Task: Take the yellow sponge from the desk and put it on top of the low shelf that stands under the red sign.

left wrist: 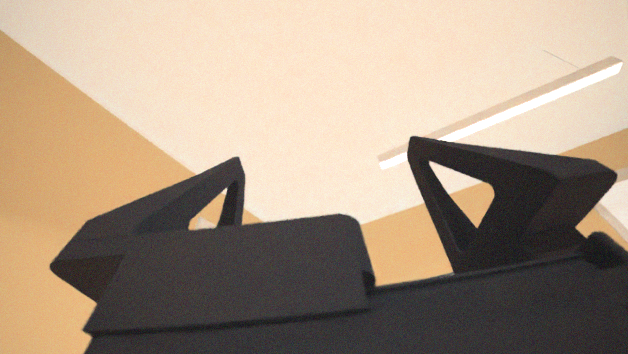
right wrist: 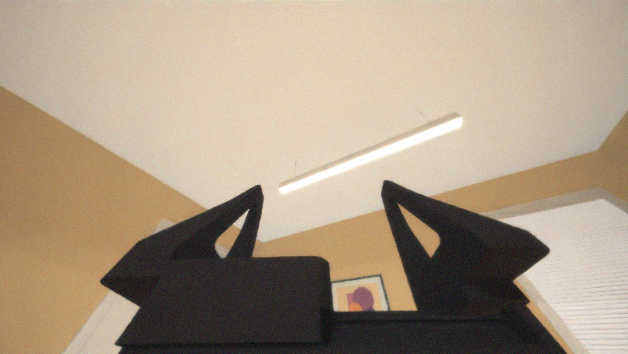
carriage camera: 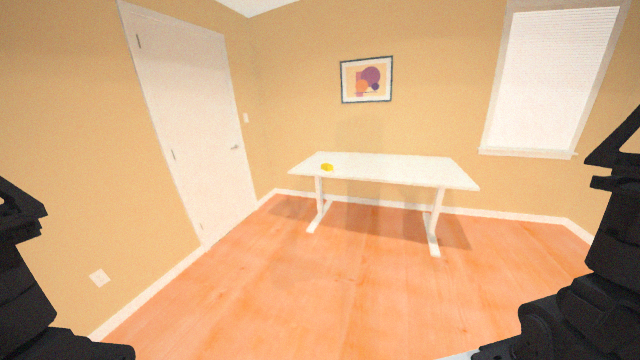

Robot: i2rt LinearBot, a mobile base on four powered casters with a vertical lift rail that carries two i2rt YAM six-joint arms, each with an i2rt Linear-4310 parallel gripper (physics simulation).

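Places are measured from the left arm's base along level axes (x right, y up, z back), in centimetres.
Where they show: left gripper, fingertip midpoint: (left wrist: 325,156); right gripper, fingertip midpoint: (right wrist: 321,188).
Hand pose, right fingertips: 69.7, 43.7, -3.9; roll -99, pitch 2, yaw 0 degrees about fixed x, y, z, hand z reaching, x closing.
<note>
After its pixels a point has its place, as x, y, z.
The yellow sponge (carriage camera: 327,167) @(46.2, -9.1, -139.9) lies on the left part of the white desk (carriage camera: 395,167) @(107.7, -12.7, -135.6), near its front edge, across the room. My left gripper (left wrist: 325,156) @(-0.2, 43.4, -4.6) is open and empty, its fingers wide apart and tilted up toward the ceiling; in the carriage camera part of it shows at the left edge. My right gripper (right wrist: 321,188) @(69.7, 43.7, -3.9) is open and empty, also tilted up; in the carriage camera part of it shows at the right edge. Both are far from the sponge. The low shelf and the red sign do not show in these views.
A white door (carriage camera: 190,125) @(-74.0, 38.4, -152.2) is in the left wall. A framed picture (carriage camera: 366,80) @(97.3, 66.7, -193.0) (right wrist: 360,295) @(99.6, 73.3, -192.0) hangs above the desk, and a window (carriage camera: 552,82) @(253.1, 60.7, -126.7) is to its right. The desk stands on two legs with long feet on the wooden floor (carriage camera: 320,300) @(30.6, -84.7, -68.6).
</note>
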